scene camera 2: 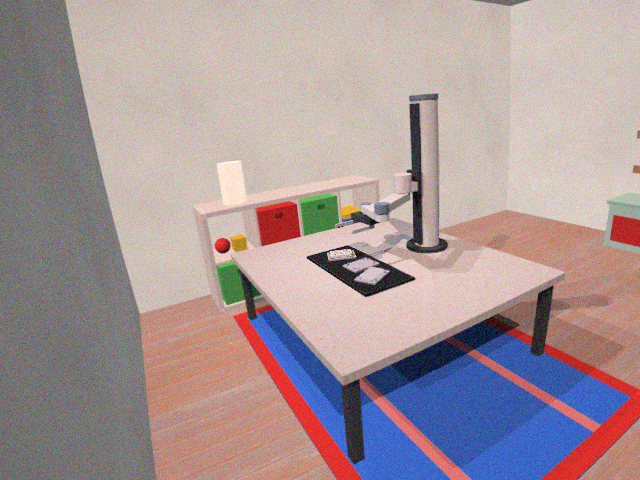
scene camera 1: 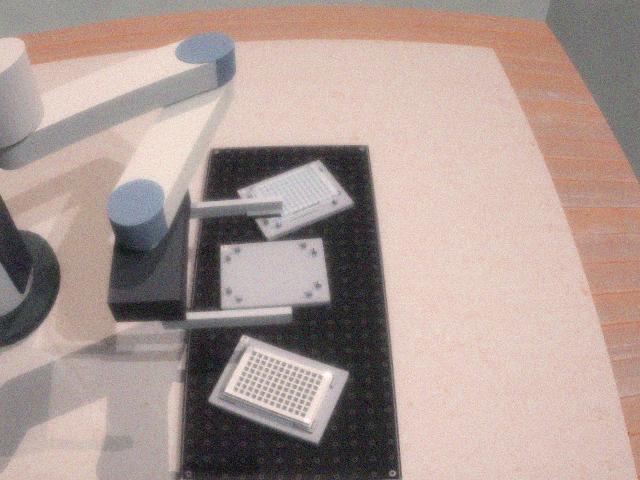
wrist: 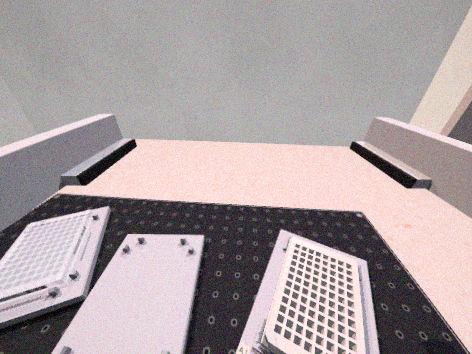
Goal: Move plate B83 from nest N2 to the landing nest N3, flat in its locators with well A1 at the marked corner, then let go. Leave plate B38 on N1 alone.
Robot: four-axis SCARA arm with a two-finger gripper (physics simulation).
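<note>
My gripper [scene camera 1: 286, 260] [scene camera 2: 346, 228] [wrist: 244, 131] is open and empty, held above the nests. In scene camera 1 its fingers appear either side of the bare nest [scene camera 1: 273, 273] [scene camera 2: 360, 265] [wrist: 145, 295], which has small dark locators at its corners. One finger partly covers a translucent plate [scene camera 1: 305, 191] [wrist: 45, 245] on a turned nest [scene camera 1: 271, 232] [wrist: 99, 225]. A cream plate with square wells [scene camera 1: 279, 384] [scene camera 2: 341, 253] [wrist: 320, 300] sits on the other nest [scene camera 1: 336, 395] [wrist: 269, 280], which shows part of an A1 mark in the wrist view. I cannot read which plate is B83 or B38.
The nests stand on a black perforated board [scene camera 1: 356, 310] [scene camera 2: 395, 279] on the pale table [scene camera 1: 465, 258] [scene camera 2: 320, 315]. The arm's column [scene camera 2: 430, 170] stands behind the board. A shelf unit [scene camera 2: 289, 194] with coloured boxes stands beyond the table.
</note>
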